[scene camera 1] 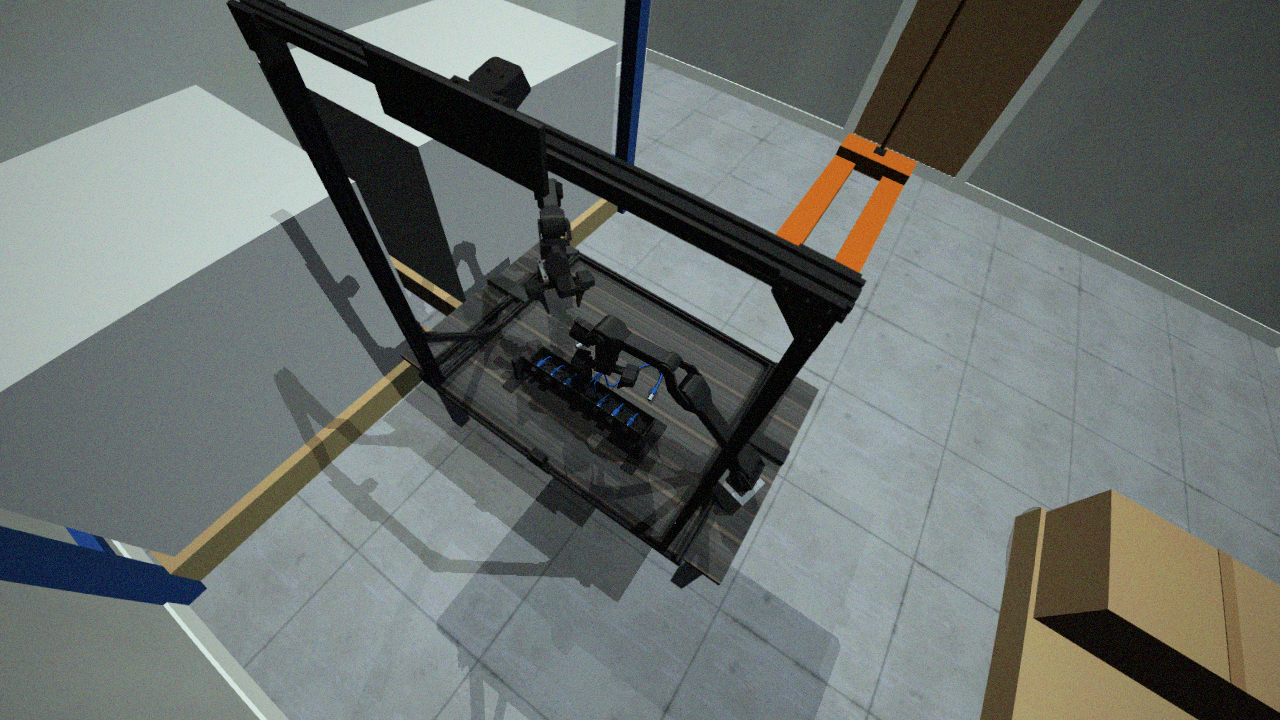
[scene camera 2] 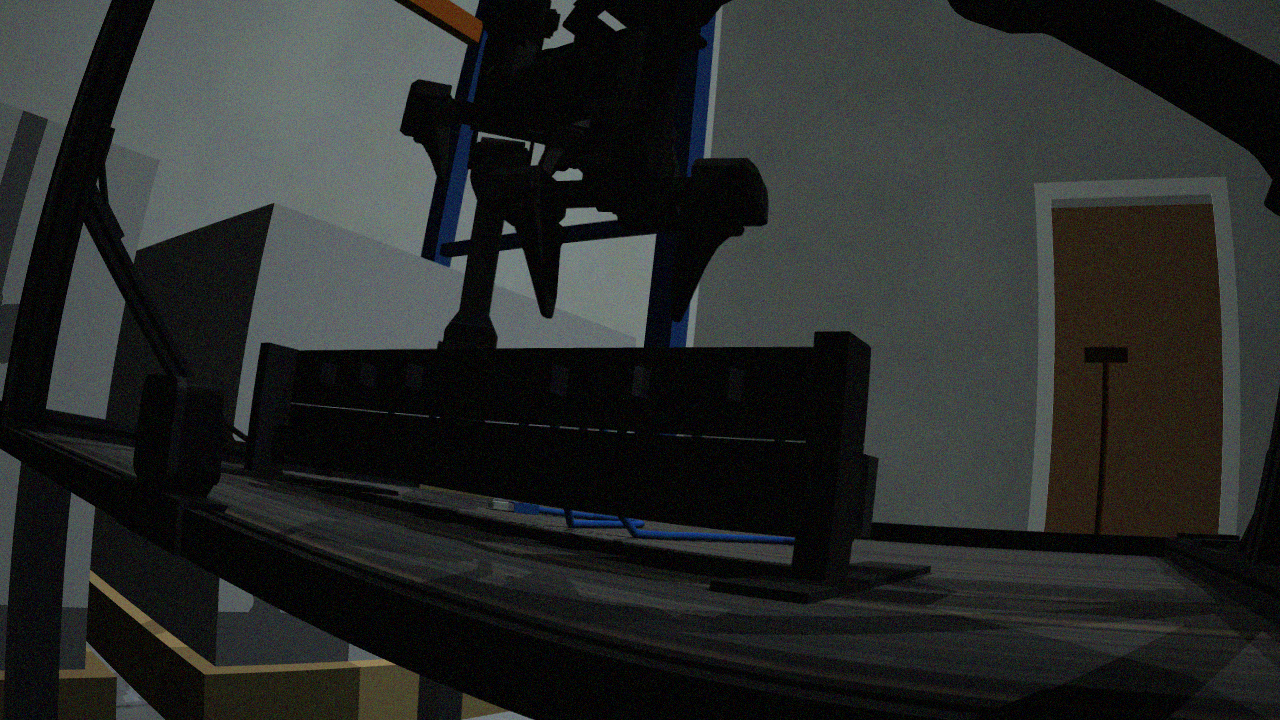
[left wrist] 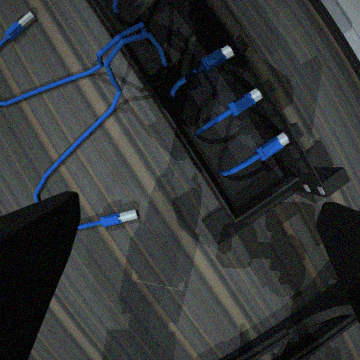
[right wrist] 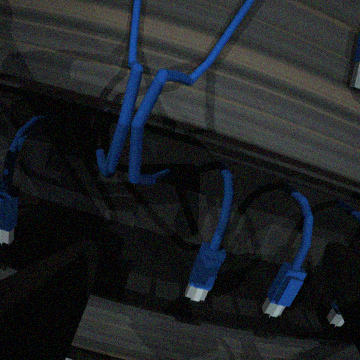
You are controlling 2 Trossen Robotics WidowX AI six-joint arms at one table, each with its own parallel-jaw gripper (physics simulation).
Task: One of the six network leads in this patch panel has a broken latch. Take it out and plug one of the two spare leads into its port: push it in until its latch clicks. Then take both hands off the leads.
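Frame: origin at the left arm's base, x right, y ahead, z up, level; millimetres.
Seen in the pictures: left gripper, fingertip midpoint: [scene camera 1: 563, 310] [left wrist: 204, 210]; right gripper, fingertip midpoint: [scene camera 1: 604, 382] [scene camera 2: 609, 318] [right wrist: 213, 254]; right arm's base, origin of the base link: [scene camera 1: 740, 480].
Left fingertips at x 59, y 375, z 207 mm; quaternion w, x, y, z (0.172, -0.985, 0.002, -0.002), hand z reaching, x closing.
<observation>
A point is followed by its place in that frame.
The black patch panel [scene camera 1: 637, 433] {z 34, x -50, y 734 mm} [left wrist: 250, 200] [scene camera 2: 680, 429] {z -2, x -12, y 682 mm} lies on the dark wooden table [scene camera 1: 737, 372] {z -69, x -491, y 590 mm}. Several blue leads are plugged into it. Three plugs show in the left wrist view [left wrist: 217, 58] {z 26, x 92, y 498 mm} [left wrist: 246, 102] {z 26, x 123, y 455 mm} [left wrist: 272, 146] {z 26, x 151, y 413 mm}, and more show in the right wrist view [right wrist: 205, 268] {z 26, x 15, y 596 mm} [right wrist: 286, 287] {z 26, x -14, y 639 mm}. One spare lead's plug [left wrist: 119, 217] {z -58, x -11, y 320 mm} lies on the table beside the panel, the other [left wrist: 19, 25] {z -60, x -169, y 578 mm} [scene camera 1: 653, 393] {z -58, x -174, y 582 mm} farther off. My left gripper [scene camera 1: 565, 295] {z 207, x 59, y 375 mm} [left wrist: 204, 210] {z 207, x 59, y 375 mm} is open and empty, high above the panel's end. My right gripper [scene camera 1: 589, 367] {z 71, x -6, y 565 mm} is open and empty, just above the panel's middle.
A black gantry frame [scene camera 1: 680, 215] {z 971, x 75, y 914 mm} spans the table, with posts at its corners. The spare leads' blue cables [right wrist: 133, 118] {z 32, x -7, y 510 mm} [scene camera 2: 680, 533] {z -64, x -102, y 497 mm} run over the panel's back edge onto the table. An open gripper [scene camera 2: 616, 286] {z 71, x -6, y 565 mm} shows as a dark silhouette in scene camera 2.
</observation>
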